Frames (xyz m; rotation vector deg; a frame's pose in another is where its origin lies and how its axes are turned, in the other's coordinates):
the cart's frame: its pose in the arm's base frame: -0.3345 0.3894 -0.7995 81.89 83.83 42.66
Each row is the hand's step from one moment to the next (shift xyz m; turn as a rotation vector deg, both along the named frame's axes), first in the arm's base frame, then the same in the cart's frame.
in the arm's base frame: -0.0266 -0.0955 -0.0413 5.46 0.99 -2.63
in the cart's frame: -0.0876 -0.0615 0.0089 2.08 0.02 5.78
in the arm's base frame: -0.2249 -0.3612 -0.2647 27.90 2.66 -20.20
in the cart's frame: -0.3229 -0.3814 -0.0368 9.62 -6.34 32.57
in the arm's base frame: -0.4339 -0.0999 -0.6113 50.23 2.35 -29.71
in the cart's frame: -0.0215 -0.7431 -0.1390 13.62 -5.76 56.50
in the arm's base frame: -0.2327 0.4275 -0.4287 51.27 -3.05 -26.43
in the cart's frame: 0.4771 -0.4222 -0.1217 7.81 -3.13 57.15
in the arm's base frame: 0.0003 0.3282 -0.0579 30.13 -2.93 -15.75
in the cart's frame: 0.3312 -0.0062 -0.0361 3.53 -2.19 33.87
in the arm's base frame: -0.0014 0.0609 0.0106 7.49 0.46 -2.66
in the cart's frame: 0.0570 0.0175 -0.0163 1.78 0.75 7.72
